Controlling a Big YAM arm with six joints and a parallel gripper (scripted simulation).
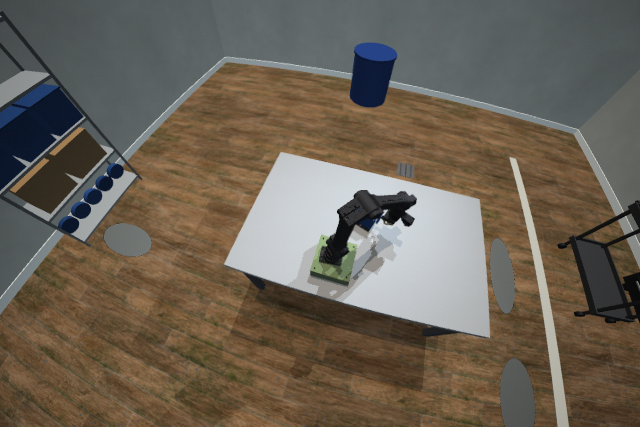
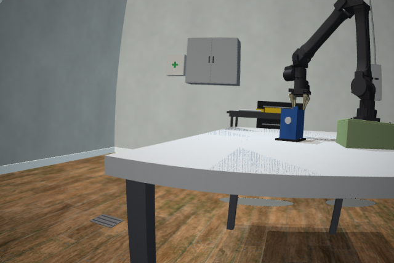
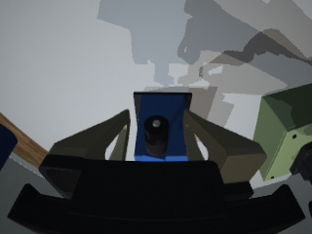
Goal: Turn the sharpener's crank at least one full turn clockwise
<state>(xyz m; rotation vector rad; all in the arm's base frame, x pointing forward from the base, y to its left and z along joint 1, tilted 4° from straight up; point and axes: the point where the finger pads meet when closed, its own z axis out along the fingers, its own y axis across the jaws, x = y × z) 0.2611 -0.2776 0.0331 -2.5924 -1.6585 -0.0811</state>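
The dark crank knob lies 2 cm to the left of my hand and 1 cm ahead of it.
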